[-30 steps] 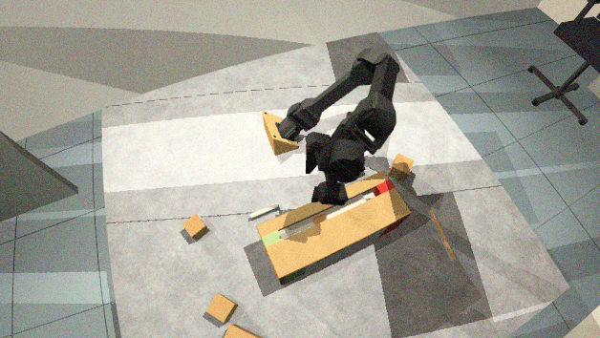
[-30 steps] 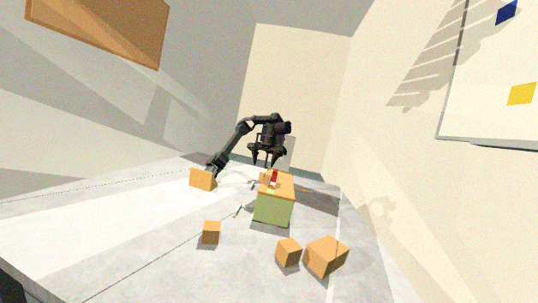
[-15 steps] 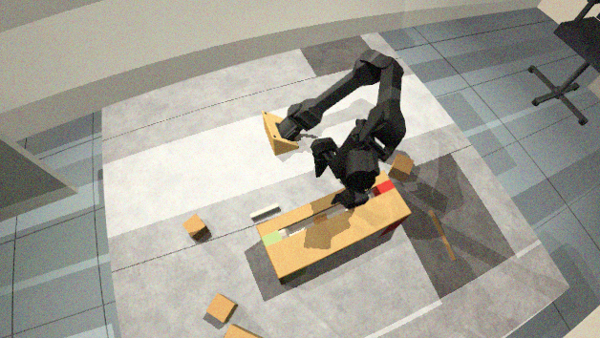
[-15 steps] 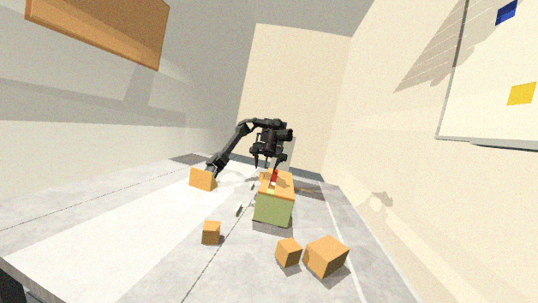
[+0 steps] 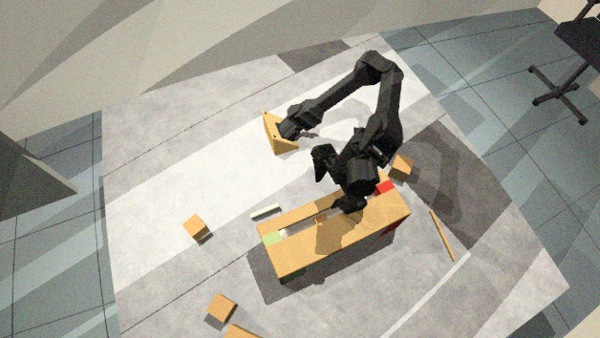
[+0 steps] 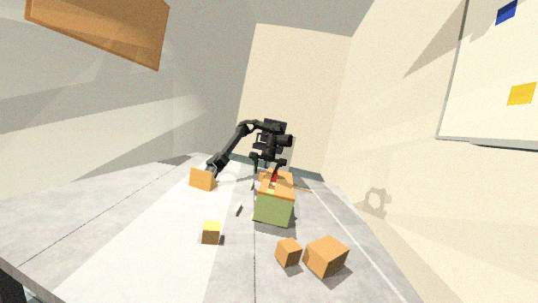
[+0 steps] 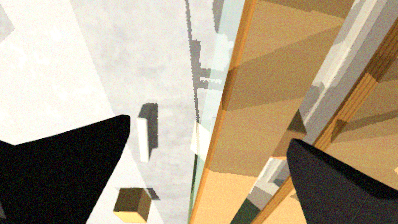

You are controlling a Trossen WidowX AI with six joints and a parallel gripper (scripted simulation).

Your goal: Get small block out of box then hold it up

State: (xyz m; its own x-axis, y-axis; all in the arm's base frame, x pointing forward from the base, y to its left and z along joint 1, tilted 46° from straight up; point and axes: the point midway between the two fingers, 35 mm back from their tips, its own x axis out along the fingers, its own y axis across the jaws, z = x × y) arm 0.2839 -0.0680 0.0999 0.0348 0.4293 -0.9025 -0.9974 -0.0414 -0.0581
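Now: the wooden box 70 mm below my gripper tip and 40 mm ahead of it. Also, from my gripper tip: thin stick (320 mm to the left, 210 mm ahead, 130 mm below); then orange block (50 mm below, 50 mm ahead, 30 mm to the right).
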